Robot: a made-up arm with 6 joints. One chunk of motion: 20 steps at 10 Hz.
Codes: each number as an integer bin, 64 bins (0 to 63) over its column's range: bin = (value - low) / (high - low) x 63, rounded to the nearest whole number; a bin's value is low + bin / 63 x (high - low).
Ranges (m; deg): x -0.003..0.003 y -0.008..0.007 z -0.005..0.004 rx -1..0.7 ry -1.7..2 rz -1.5..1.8
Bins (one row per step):
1: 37 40 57 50 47 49
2: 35 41 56 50 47 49
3: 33 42 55 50 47 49
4: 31 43 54 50 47 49
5: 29 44 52 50 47 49
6: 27 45 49 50 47 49
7: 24 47 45 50 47 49
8: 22 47 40 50 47 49
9: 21 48 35 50 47 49
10: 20 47 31 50 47 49
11: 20 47 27 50 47 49
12: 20 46 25 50 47 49
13: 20 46 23 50 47 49
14: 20 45 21 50 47 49
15: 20 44 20 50 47 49
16: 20 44 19 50 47 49
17: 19 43 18 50 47 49
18: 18 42 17 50 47 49
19: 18 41 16 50 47 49
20: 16 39 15 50 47 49
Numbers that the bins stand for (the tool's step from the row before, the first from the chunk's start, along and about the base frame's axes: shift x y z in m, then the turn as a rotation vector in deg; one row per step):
1: 0.00052 0.00152 0.00314 0.349 1.060 1.067
2: 0.00033 0.00176 0.00300 0.349 1.060 1.067
3: 0.00014 0.00200 0.00286 0.349 1.060 1.067
4: -0.00005 0.00224 0.00271 0.349 1.060 1.067
5: -0.00024 0.00248 0.00243 0.349 1.060 1.067
6: -0.00043 0.00271 0.00200 0.349 1.060 1.067
7: -0.00071 0.00319 0.00143 0.349 1.060 1.067
8: -0.00090 0.00319 0.00071 0.349 1.060 1.067
9: -0.00100 0.00343 0.00000 0.349 1.060 1.067
10: -0.00110 0.00319 -0.00057 0.349 1.060 1.067
11: -0.00110 0.00319 -0.00114 0.349 1.060 1.067
12: -0.00110 0.00295 -0.00143 0.349 1.060 1.067
13: -0.00110 0.00295 -0.00171 0.349 1.060 1.067
14: -0.00110 0.00271 -0.00200 0.349 1.060 1.067
15: -0.00110 0.00248 -0.00214 0.349 1.060 1.067
16: -0.00110 0.00248 -0.00229 0.349 1.060 1.067
17: -0.00119 0.00224 -0.00243 0.349 1.060 1.067
18: -0.00129 0.00200 -0.00257 0.349 1.060 1.067
19: -0.00129 0.00176 -0.00271 0.349 1.060 1.067
20: -0.00148 0.00129 -0.00286 0.349 1.060 1.067

